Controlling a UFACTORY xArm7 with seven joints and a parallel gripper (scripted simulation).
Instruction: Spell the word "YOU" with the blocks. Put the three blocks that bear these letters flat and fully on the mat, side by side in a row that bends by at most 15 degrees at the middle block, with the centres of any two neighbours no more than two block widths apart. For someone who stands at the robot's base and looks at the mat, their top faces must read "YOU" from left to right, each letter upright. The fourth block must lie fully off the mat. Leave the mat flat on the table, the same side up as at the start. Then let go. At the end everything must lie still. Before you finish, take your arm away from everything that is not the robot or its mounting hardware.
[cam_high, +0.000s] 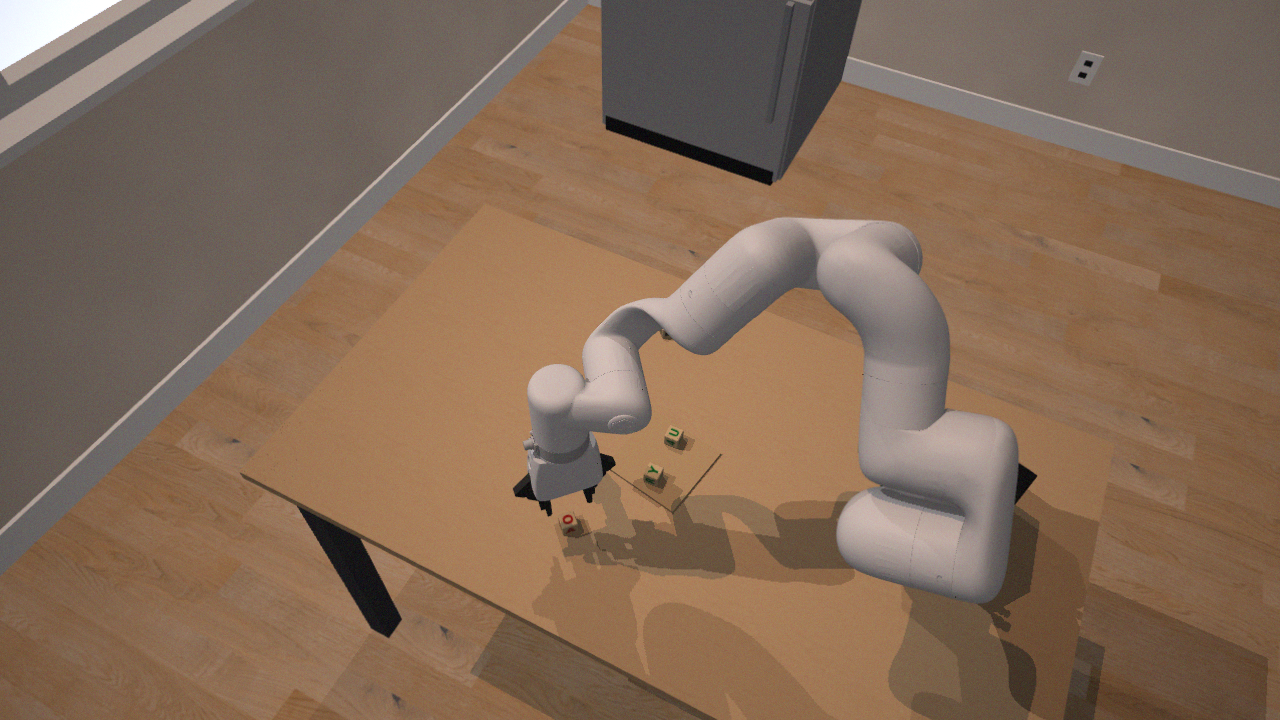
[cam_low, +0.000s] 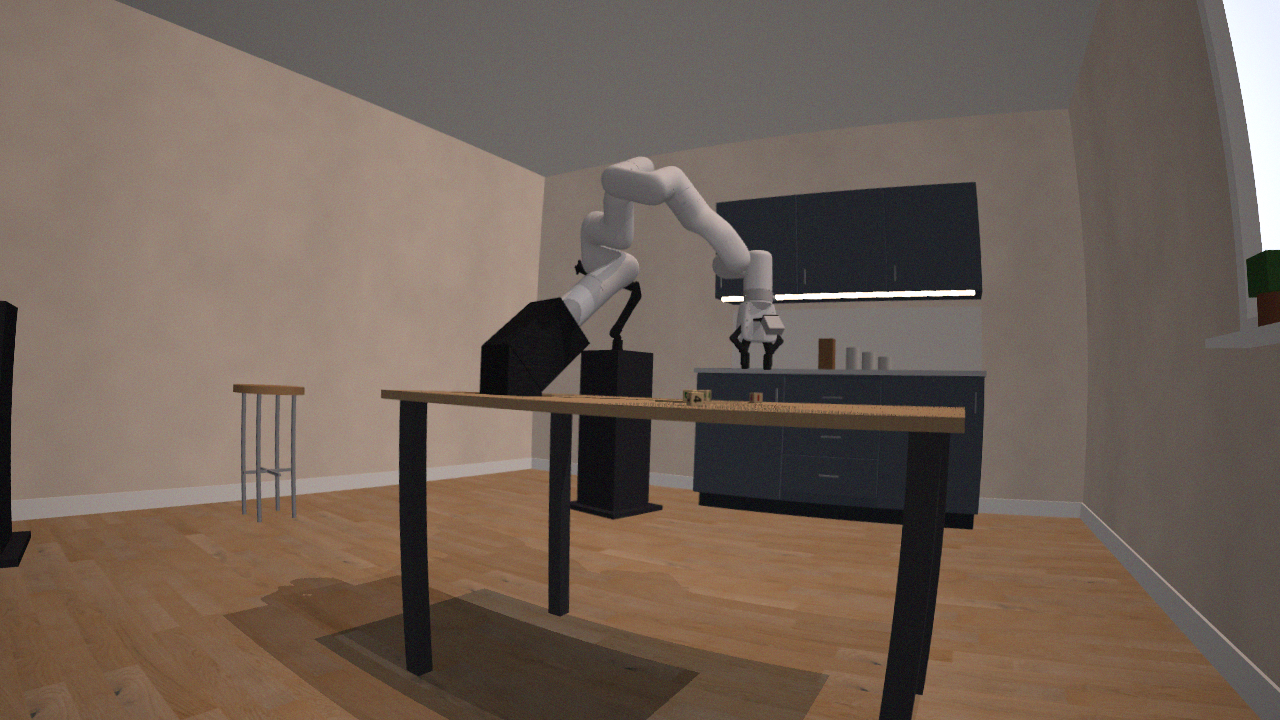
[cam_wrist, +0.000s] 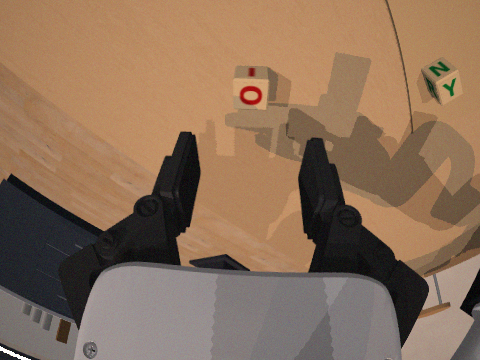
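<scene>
The O block lies 90 mm below my hand. Round my hand: Y block (150 mm to the right, 90 mm below, 50 mm behind); mat (190 mm to the right, 100 mm below, 40 mm behind); U block (230 mm to the right, 90 mm below, 40 mm behind).
</scene>
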